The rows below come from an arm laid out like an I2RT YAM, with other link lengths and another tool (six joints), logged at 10 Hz.
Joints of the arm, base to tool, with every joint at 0 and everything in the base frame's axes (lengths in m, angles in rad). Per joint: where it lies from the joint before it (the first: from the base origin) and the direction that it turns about. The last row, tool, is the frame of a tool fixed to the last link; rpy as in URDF.
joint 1: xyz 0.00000 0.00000 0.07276 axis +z
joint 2: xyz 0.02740 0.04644 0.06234 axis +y
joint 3: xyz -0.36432 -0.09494 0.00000 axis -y
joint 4: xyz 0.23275 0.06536 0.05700 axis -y
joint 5: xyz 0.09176 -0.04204 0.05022 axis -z
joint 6: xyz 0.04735 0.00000 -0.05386 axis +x
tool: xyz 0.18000 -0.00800 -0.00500 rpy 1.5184 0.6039 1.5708
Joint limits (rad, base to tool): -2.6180..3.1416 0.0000..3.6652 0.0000..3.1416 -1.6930..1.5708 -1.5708..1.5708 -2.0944..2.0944
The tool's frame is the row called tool.
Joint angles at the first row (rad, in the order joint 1, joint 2, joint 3, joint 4, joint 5, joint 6):
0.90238 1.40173 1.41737 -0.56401 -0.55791 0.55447
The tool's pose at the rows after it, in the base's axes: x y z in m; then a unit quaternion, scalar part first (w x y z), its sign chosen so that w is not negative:
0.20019 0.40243 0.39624 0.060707 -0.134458 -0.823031 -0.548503
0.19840 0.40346 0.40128 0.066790 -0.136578 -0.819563 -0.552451
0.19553 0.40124 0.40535 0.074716 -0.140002 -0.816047 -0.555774
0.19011 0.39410 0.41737 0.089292 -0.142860 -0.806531 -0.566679
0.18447 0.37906 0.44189 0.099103 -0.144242 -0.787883 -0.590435
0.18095 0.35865 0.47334 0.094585 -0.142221 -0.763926 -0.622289
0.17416 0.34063 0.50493 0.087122 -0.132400 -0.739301 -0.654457
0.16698 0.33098 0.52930 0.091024 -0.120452 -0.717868 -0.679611
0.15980 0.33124 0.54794 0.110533 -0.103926 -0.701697 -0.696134
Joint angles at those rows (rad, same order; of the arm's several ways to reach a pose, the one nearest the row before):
0.90237 1.40899 1.42081 -0.55371 -0.56059 0.57278
0.90238 1.40821 1.42882 -0.55219 -0.57049 0.58843
0.89706 1.40021 1.42884 -0.55296 -0.58650 0.60446
0.87683 1.37771 1.42882 -0.55180 -0.63000 0.63039
0.83754 1.33039 1.42765 -0.53843 -0.68760 0.66587
0.78529 1.26936 1.42652 -0.51021 -0.73832 0.69983
0.74140 1.21291 1.42502 -0.46561 -0.78450 0.73491
0.71009 1.18161 1.41812 -0.40074 -0.83641 0.78221
0.69599 1.18275 1.41812 -0.32597 -0.89895 0.83791

